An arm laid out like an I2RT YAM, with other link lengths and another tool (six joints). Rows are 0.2 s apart.
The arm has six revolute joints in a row. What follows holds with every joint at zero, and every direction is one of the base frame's.
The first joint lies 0.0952 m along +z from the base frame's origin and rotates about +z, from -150 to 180 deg.
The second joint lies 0.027 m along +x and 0.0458 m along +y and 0.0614 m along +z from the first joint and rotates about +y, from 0 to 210 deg.
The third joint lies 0.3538 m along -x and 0.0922 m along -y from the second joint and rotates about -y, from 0 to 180 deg.
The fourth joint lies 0.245 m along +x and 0.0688 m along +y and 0.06 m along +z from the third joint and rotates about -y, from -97 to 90 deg.
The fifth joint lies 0.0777 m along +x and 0.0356 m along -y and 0.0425 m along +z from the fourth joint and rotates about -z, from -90 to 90 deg.
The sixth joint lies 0.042 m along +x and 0.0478 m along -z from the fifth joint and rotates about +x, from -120 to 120 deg.
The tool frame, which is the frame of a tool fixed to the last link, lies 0.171 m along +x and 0.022 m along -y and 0.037 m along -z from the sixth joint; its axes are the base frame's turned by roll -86.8, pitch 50.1 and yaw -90 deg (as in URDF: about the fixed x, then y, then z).
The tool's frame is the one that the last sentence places.
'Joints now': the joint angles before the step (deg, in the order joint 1, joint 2, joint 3, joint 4, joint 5, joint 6). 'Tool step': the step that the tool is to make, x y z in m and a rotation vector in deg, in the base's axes. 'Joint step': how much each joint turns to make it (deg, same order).
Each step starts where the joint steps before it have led.
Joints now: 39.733, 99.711, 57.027, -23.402, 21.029, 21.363
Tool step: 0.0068, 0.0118, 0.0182, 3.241, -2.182, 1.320
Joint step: -0.023, -2.200, 1.000, 0.818, -1.575, -0.776
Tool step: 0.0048, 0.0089, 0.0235, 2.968, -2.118, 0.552
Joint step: 0.007, -2.462, 1.798, -0.730, -1.078, -0.014
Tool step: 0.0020, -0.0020, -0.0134, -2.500, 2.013, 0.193
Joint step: -0.147, 2.801, 1.061, -1.199, 0.385, -0.649
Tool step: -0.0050, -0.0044, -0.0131, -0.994, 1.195, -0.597
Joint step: 0.065, 0.991, -1.446, 0.683, 0.311, 0.617
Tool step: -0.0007, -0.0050, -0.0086, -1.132, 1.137, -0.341
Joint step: -0.438, 1.149, -0.242, -0.153, 0.095, -0.163
